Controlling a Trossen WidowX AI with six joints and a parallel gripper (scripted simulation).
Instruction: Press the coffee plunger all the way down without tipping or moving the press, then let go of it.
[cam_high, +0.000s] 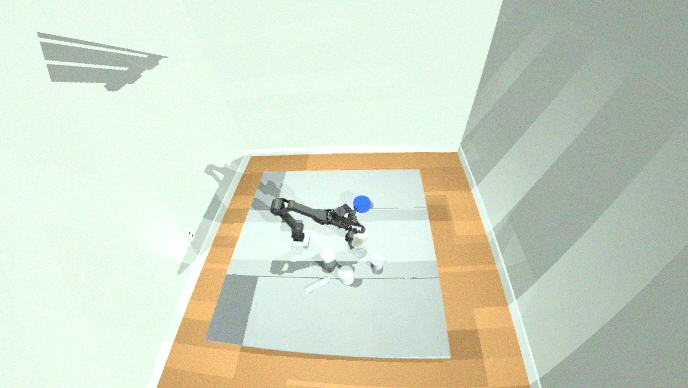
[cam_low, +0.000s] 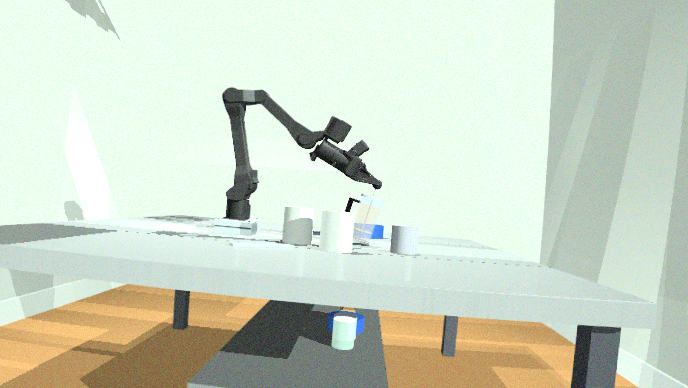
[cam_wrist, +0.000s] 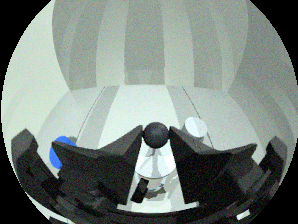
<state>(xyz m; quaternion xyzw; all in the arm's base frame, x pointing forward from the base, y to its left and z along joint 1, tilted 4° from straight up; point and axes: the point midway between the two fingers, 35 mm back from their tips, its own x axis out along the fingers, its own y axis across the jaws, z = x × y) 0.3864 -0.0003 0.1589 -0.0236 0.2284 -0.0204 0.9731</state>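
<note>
The coffee press is 8 cm below my gripper tip, 4 cm behind it and 1 cm to the left of it. Also, from my gripper tip: flat white strip (28 cm to the right, 26 cm behind, 18 cm below); then pale cup (44 cm below, 7 cm behind, 2 cm to the right).
</note>
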